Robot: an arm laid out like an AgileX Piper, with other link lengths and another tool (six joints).
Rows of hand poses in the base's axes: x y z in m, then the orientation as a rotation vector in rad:
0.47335 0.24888 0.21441 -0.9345 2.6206 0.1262
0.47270 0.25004 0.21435 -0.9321 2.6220 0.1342
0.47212 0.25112 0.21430 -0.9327 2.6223 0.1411
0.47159 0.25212 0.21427 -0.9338 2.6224 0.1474
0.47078 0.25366 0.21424 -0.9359 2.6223 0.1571
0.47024 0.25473 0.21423 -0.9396 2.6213 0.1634
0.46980 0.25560 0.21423 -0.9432 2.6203 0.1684
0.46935 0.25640 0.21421 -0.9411 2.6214 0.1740
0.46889 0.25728 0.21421 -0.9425 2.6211 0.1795
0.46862 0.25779 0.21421 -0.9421 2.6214 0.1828
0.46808 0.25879 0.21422 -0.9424 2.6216 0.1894
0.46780 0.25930 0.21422 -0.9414 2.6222 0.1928
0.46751 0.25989 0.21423 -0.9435 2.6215 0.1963
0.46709 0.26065 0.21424 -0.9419 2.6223 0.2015
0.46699 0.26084 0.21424 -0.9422 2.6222 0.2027
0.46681 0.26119 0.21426 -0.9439 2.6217 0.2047
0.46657 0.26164 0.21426 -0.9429 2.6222 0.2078
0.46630 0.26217 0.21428 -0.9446 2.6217 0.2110
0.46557 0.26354 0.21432 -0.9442 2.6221 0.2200
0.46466 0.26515 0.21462 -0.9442 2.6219 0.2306
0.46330 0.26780 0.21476 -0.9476 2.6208 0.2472
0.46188 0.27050 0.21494 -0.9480 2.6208 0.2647
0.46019 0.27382 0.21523 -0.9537 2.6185 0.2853
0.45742 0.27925 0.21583 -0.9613 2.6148 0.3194
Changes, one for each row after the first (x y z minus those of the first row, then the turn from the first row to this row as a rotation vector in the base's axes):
-0.00065 0.00116 -0.00006 0.0052 0.0028 -0.0009
-0.00123 0.00224 -0.00011 0.0094 0.0052 0.0004
-0.00176 0.00324 -0.00014 0.0132 0.0072 0.0019
-0.00257 0.00478 -0.00017 0.0189 0.0104 0.0045
-0.00311 0.00585 -0.00018 0.0224 0.0121 0.0080
-0.00355 0.00672 -0.00018 0.0251 0.0135 0.0112
-0.00400 0.00752 -0.00020 0.0288 0.0156 0.0103
-0.00446 0.00840 -0.00020 0.0320 0.0172 0.0120
-0.00473 0.00891 -0.00020 0.0341 0.0184 0.0121
-0.00527 0.00991 -0.00019 0.0382 0.0205 0.0131
-0.00555 0.01042 -0.00019 0.0403 0.0218 0.0128
-0.00584 0.01101 -0.00018 0.0423 0.0227 0.0147
-0.00626 0.01177 -0.00017 0.0457 0.0245 0.0142
-0.00636 0.01196 -0.00017 0.0464 0.0249 0.0146
-0.00654 0.01231 -0.00015 0.0474 0.0254 0.0160
-0.00678 0.01276 -0.00015 0.0495 0.0265 0.0157
-0.00705 0.01329 -0.00013 0.0513 0.0274 0.0173
-0.00778 0.01466 -0.00009 0.0569 0.0304 0.0181
-0.00869 0.01627 0.00021 0.0636 0.0333 0.0195
-0.01005 0.01892 0.00035 0.0736 0.0382 0.0241
-0.01147 0.02162 0.00053 0.0844 0.0437 0.0266
-0.01316 0.02494 0.00082 0.0966 0.0495 0.0335
-0.01593 0.03037 0.00142 0.1171 0.0590 0.0437

